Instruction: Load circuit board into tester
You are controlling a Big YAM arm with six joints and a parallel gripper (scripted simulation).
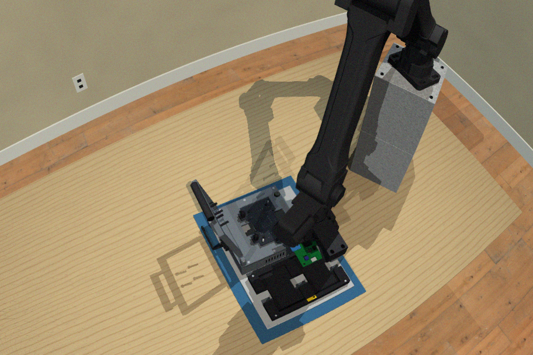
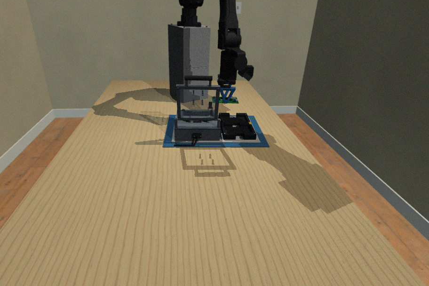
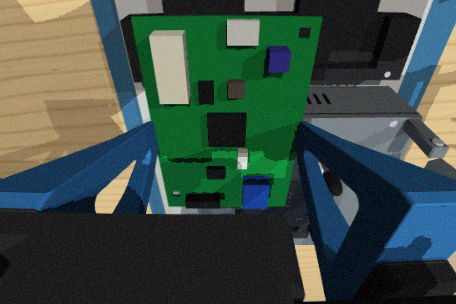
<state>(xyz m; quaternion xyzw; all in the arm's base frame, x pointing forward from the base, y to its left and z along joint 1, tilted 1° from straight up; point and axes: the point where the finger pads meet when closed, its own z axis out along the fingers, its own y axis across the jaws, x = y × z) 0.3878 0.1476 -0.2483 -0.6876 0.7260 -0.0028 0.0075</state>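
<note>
Now: the black latch hook 20 mm behind my hand, 60 mm to the right of it and 40 mm below it. Also, from my hand: grey tester (70 mm ahead, 90 mm to the right, 10 mm below); then lid (160 mm ahead, 130 mm to the right, 60 mm above); then green circuit board (right at my hand).
</note>
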